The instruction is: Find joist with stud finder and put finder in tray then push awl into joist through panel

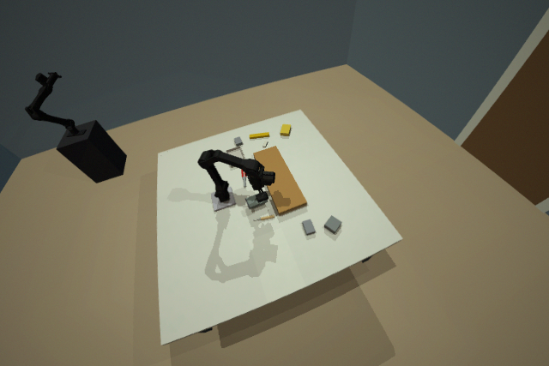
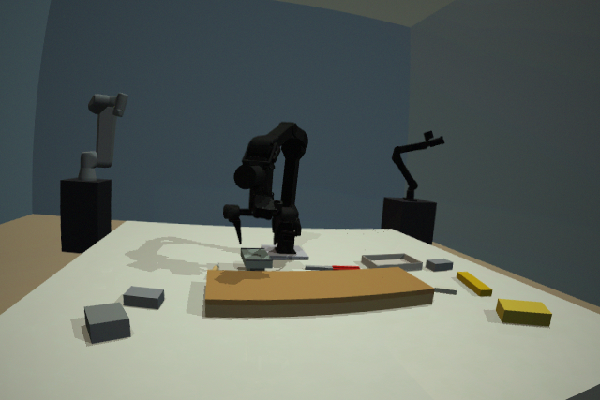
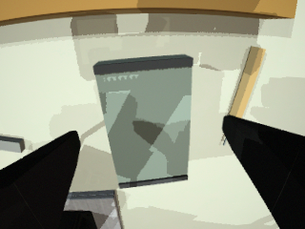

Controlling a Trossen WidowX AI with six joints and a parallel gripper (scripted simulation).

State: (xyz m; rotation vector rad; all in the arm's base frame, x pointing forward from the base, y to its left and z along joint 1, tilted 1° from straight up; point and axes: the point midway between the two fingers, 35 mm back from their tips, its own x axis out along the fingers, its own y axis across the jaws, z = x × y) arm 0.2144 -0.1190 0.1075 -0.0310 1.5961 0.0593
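Right now the stud finder is 40 mm behind my gripper tip and 80 mm below it. Also, from my gripper tip: wooden-handled pointed tool 30 mm behind, 110 mm to the right, 80 mm below; grey tray 60 mm behind, 440 mm to the left, 80 mm below; red-handled tool 50 mm behind, 230 mm to the left, 90 mm below.
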